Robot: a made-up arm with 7 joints. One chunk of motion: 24 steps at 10 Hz.
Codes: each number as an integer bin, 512 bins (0 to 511) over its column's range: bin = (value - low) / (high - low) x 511, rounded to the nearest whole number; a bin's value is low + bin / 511 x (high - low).
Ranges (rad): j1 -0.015..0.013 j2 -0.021..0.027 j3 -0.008..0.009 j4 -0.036..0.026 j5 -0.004..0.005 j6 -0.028..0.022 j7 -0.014..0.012
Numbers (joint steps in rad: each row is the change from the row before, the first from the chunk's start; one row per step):
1: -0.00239 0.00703 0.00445 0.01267 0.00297 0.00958 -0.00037
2: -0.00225 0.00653 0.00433 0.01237 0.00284 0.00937 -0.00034
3: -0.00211 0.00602 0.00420 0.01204 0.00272 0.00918 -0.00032
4: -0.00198 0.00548 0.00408 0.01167 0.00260 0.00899 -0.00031
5: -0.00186 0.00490 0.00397 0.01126 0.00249 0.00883 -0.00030
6: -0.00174 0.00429 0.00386 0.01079 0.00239 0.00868 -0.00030
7: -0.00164 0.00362 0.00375 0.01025 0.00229 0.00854 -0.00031
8: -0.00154 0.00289 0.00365 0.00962 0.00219 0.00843 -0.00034
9: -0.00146 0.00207 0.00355 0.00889 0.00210 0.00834 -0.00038
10: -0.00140 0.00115 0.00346 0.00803 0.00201 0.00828 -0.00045
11: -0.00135 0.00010 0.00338 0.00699 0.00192 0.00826 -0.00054
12: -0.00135 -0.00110 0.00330 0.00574 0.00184 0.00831 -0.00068
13: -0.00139 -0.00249 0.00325 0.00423 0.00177 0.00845 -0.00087
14: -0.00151 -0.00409 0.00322 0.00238 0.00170 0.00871 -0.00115
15: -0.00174 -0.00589 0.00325 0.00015 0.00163 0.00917 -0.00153
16: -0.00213 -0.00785 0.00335 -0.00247 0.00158 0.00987 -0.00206
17: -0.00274 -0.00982 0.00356 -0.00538 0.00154 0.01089 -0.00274
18: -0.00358 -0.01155 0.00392 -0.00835 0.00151 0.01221 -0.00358
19: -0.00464 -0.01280 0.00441 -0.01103 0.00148 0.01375 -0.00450
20: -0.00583 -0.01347 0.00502 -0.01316 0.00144 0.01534 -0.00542
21: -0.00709 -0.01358 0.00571 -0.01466 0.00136 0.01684 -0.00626
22: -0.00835 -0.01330 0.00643 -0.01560 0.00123 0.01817 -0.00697
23: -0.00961 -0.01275 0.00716 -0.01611 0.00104 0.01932 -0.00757
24: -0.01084 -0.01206 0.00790 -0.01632 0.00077 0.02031 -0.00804
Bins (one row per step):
1: 230 298 374 401 396 384 268
2: 233 293 371 399 388 382 268
3: 235 288 367 396 382 380 269
4: 238 282 363 393 375 378 269
5: 240 276 360 390 368 376 269
6: 242 269 356 386 363 375 269
7: 244 262 353 381 357 373 269
8: 246 254 350 376 351 372 268
9: 247 246 347 370 346 371 268
10: 248 236 344 363 341 371 266
11: 249 225 342 354 336 371 265
12: 249 212 340 344 332 371 262
13: 248 197 338 332 328 373 258
14: 246 180 337 316 324 375 253
15: 242 161 338 298 320 380 245
16: 235 140 341 276 317 387 235
17: 224 119 347 252 315 397 221
18: 208 101 358 228 313 411 205
19: 189 87 373 206 311 427 187
20: 167 80 391 188 309 443 169
21: 144 79 412 176 304 458 152
22: 121 82 434 168 297 472 138
23: 98 88 456 164 286 484 126
24: 76 95 478 162 271 494 117

